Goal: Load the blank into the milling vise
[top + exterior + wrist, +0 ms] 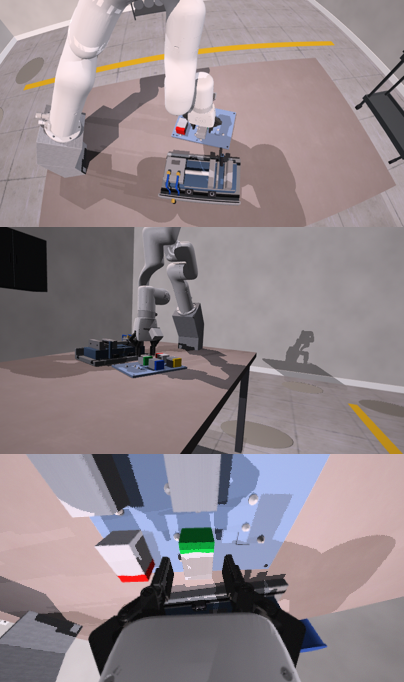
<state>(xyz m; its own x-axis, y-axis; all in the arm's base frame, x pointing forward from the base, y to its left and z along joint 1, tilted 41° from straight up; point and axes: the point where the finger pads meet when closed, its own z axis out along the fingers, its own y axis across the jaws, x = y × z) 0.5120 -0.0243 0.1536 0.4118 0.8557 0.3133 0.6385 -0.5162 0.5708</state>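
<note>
The green-ended blank lies 3 cm below my hand. Round my hand: blue infeed plate 2 cm ahead, 4 cm to the left, 6 cm below; red-ended blank 8 cm behind, 5 cm to the left, 3 cm below; blue-ended blank 5 cm ahead, 8 cm to the left, 3 cm below.
</note>
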